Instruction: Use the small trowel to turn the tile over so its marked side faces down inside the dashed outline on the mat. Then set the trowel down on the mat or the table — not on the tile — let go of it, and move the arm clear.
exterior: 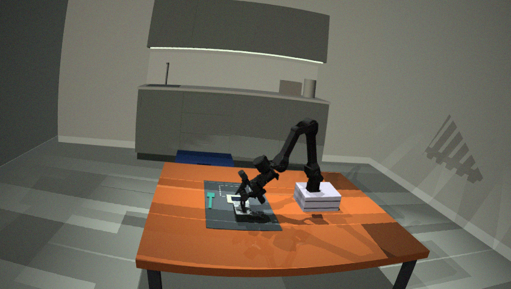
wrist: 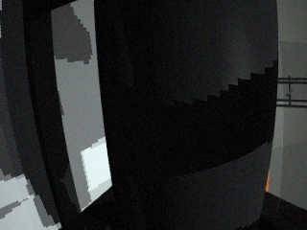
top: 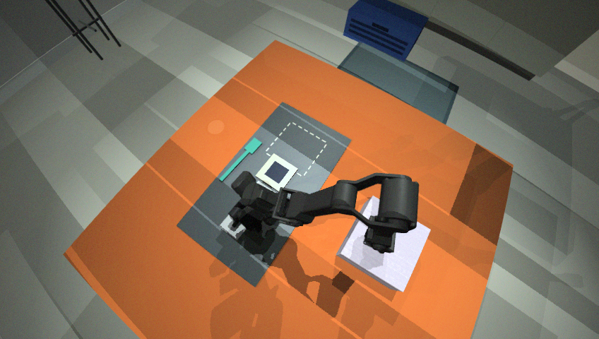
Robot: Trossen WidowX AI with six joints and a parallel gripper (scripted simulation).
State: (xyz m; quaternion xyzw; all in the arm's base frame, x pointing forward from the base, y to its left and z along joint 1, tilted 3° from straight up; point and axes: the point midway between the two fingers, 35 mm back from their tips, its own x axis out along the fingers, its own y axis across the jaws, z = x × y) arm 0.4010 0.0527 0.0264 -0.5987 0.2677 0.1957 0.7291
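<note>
Now: gripper tip 3 cm past the grey mat, 10 cm to the left of it and 9 cm above it. From my gripper tip the other things lie so: tile: 4 cm behind, 14 cm to the right, 7 cm below; teal spatula-like tool: 10 cm ahead, 15 cm to the right, 7 cm below; trowel: 3 cm behind, 1 cm below.
</note>
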